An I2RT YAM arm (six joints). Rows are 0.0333 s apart.
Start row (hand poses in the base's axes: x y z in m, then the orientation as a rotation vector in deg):
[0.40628, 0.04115, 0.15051, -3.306, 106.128, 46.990]
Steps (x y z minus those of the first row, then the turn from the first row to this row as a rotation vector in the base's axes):
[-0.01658, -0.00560, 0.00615, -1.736, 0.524, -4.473]
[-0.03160, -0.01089, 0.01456, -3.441, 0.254, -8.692]
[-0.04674, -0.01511, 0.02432, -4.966, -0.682, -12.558]
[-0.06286, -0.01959, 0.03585, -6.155, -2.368, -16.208]
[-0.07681, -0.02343, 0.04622, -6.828, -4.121, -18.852]
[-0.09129, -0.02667, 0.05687, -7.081, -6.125, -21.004]
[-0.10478, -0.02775, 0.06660, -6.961, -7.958, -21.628]
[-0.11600, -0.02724, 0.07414, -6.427, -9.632, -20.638]
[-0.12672, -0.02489, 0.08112, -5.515, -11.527, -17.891]
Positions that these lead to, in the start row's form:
[0.38970, 0.03555, 0.15666, -0.043, 106.793, 42.367]
[0.37468, 0.03026, 0.16507, 2.654, 106.601, 37.820]
[0.35954, 0.02604, 0.17483, 4.834, 105.665, 33.603]
[0.34342, 0.02156, 0.18636, 6.682, 103.865, 29.775]
[0.32947, 0.01772, 0.19673, 7.893, 101.962, 27.132]
[0.31499, 0.01448, 0.20738, 8.802, 99.759, 25.196]
[0.30150, 0.01340, 0.21711, 8.661, 97.907, 24.669]
[0.29028, 0.01391, 0.22465, 7.431, 96.398, 25.626]
[0.27956, 0.01626, 0.23163, 4.817, 94.880, 28.060]

